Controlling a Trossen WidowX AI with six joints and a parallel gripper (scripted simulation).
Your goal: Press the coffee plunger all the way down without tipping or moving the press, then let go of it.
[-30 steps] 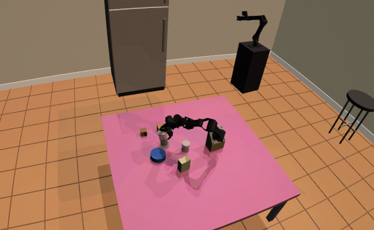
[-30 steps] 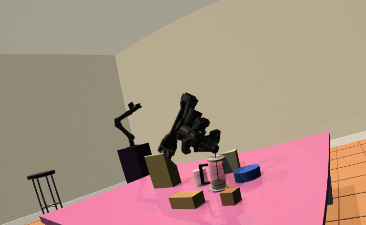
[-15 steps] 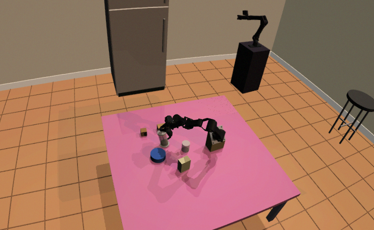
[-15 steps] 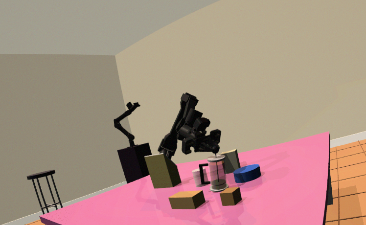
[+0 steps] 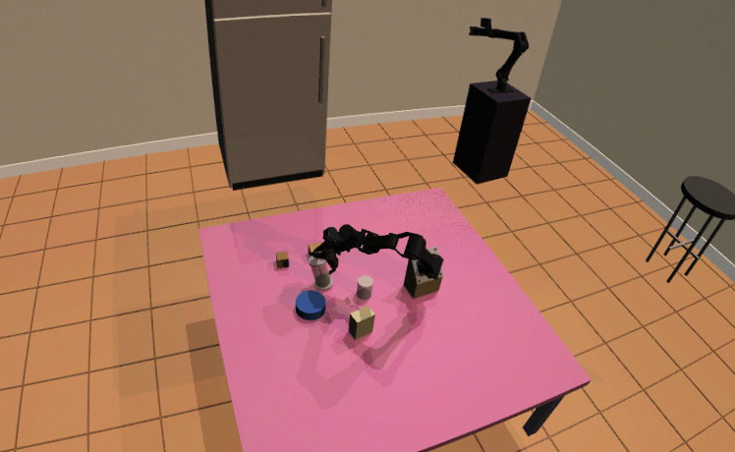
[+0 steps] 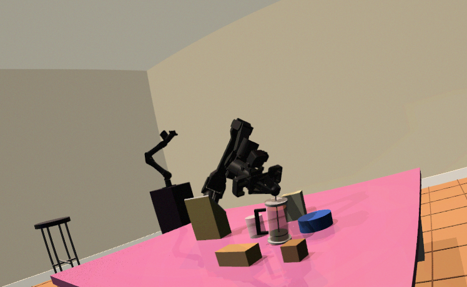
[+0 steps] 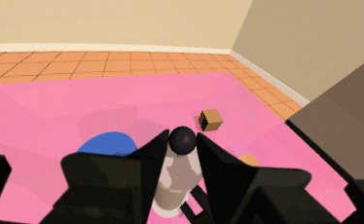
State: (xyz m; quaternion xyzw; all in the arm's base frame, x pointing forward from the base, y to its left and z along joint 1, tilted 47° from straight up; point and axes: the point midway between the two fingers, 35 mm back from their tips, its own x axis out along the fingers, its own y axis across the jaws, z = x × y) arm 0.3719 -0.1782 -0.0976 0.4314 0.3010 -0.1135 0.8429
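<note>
Right now the coffee press is 8 cm below my gripper tip, 4 cm behind it and 1 cm to the left of it. Round my gripper tip: blue disc 15 cm below, 12 cm to the left, 6 cm ahead.
</note>
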